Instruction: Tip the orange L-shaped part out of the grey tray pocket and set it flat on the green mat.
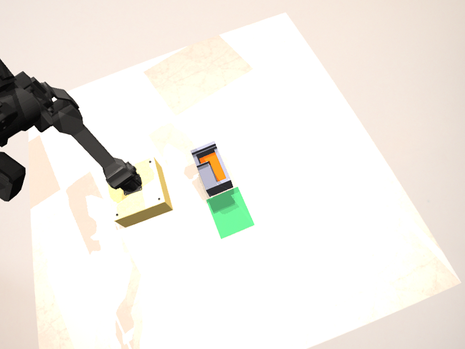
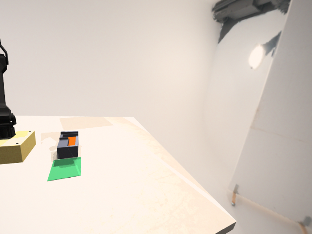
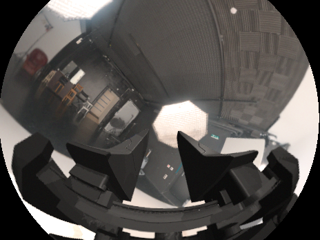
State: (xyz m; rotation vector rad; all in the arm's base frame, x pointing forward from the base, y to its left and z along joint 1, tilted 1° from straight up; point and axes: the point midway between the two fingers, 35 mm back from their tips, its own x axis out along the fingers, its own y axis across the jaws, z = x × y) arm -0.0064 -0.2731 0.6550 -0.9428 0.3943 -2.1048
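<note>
My gripper tip is now 31 cm short of the orange L-shaped part, 28 cm to the right of it and 71 cm above it. Also, from my gripper tip: green mat: 32 cm ahead, 11 cm to the left, 78 cm below.
</note>
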